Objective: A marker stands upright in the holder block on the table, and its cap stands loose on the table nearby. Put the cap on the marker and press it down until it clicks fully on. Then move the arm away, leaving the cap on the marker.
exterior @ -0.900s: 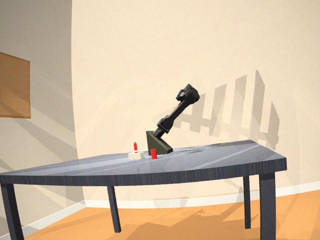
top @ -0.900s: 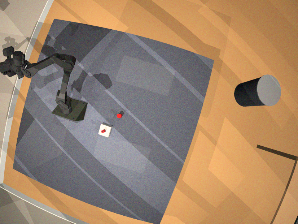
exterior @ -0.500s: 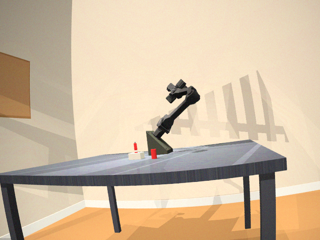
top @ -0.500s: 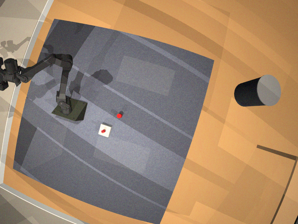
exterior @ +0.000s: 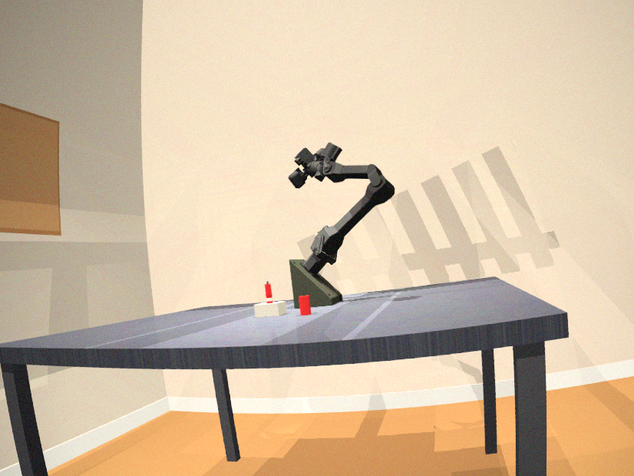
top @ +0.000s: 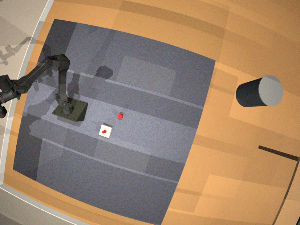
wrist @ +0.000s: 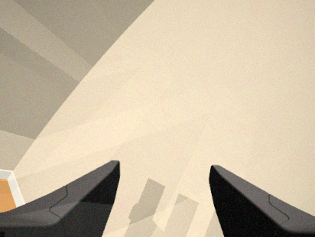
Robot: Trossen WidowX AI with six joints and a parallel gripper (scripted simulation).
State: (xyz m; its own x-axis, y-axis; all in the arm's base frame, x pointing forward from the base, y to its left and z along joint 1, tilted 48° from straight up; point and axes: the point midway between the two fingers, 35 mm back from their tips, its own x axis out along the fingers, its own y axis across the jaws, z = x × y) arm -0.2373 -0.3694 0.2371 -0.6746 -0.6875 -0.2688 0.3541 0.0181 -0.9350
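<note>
The red cap lies 640 mm ahead of my gripper tip, 500 mm below it and 190 mm to the left of it. From my gripper tip the other things lie so: holder block (580 mm ahead, 510 mm below, 60 mm to the left).
</note>
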